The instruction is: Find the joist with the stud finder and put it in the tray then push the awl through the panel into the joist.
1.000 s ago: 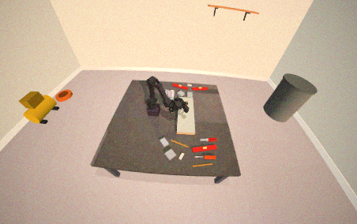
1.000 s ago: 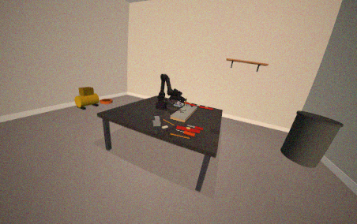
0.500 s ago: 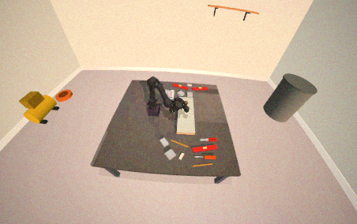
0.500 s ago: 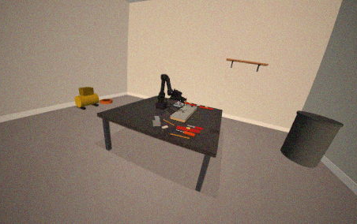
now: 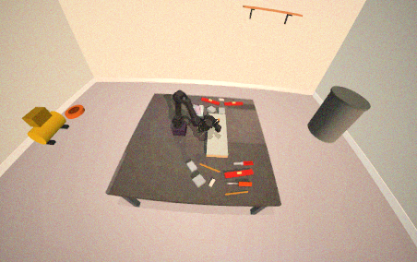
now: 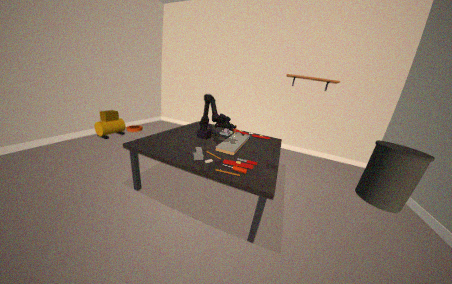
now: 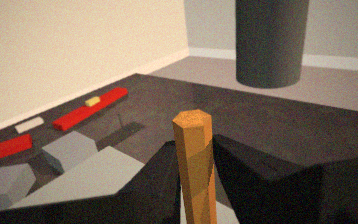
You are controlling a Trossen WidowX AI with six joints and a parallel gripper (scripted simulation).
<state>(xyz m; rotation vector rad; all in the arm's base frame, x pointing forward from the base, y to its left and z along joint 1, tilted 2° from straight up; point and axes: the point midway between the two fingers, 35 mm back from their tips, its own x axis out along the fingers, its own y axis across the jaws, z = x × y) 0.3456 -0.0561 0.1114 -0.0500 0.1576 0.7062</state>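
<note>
Right now my gripper tip is 60 mm above the awl. The rest, counted from my gripper tip: white tray (350 mm to the left, 190 mm behind, 180 mm below); stud finder (370 mm to the left, 190 mm behind, 150 mm below).
</note>
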